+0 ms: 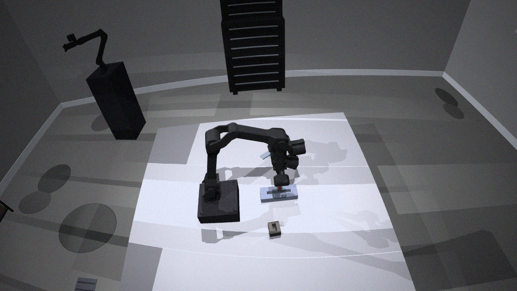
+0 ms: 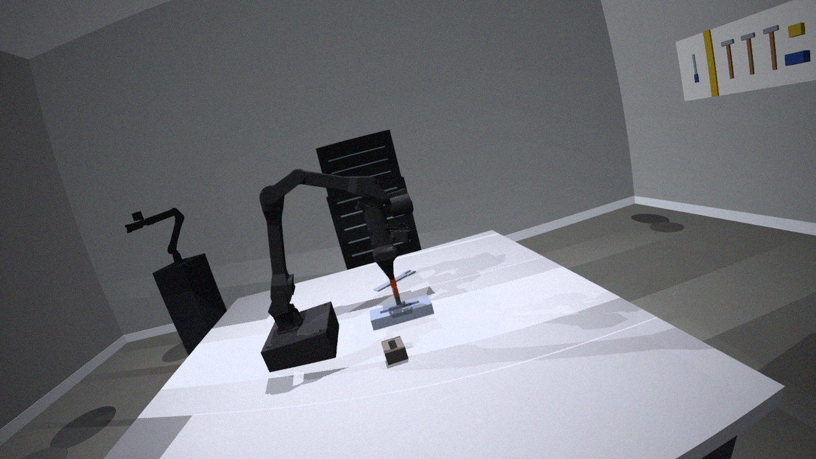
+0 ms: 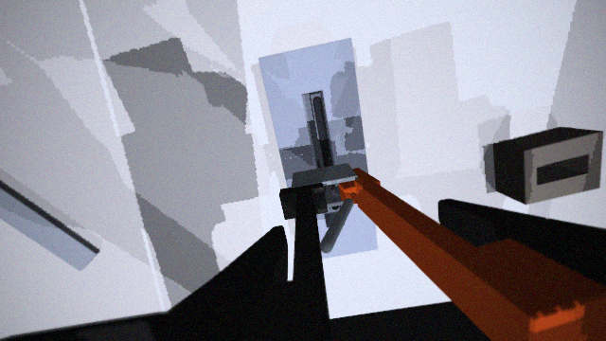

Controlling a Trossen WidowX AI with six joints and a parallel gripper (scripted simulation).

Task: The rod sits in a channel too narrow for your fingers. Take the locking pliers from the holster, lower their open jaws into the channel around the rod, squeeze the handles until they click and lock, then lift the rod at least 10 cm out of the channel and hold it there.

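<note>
Now: gripper tip 120 mm above the channel block and 10 mm to the right of it. Round my gripper tip: thin grey plate (330 mm to the left, 130 mm below, 10 mm behind); tan holster (190 mm to the right, 130 mm below, 10 mm behind).
</note>
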